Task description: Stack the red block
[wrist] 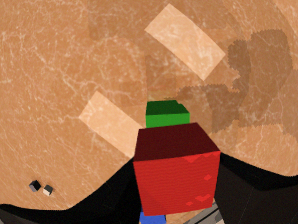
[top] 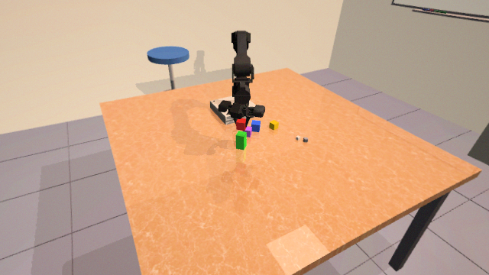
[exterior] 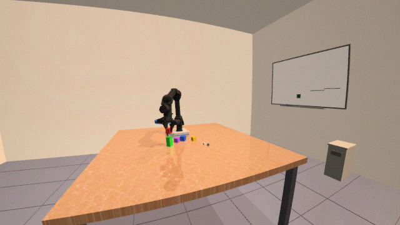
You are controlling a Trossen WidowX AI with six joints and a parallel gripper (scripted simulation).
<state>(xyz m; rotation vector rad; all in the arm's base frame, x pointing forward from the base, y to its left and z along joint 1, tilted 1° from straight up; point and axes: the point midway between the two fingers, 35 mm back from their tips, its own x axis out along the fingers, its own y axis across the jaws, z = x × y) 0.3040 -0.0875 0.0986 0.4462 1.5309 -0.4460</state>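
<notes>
Right now the purple block is 10 cm below my gripper tip, 9 cm behind it and 6 cm to the left of it. From my gripper tip the other things lie so: red block (1 cm above); then blue block (12 cm behind, 11 cm to the left, 10 cm below); then yellow block (21 cm to the left, 11 cm behind, 10 cm below).
</notes>
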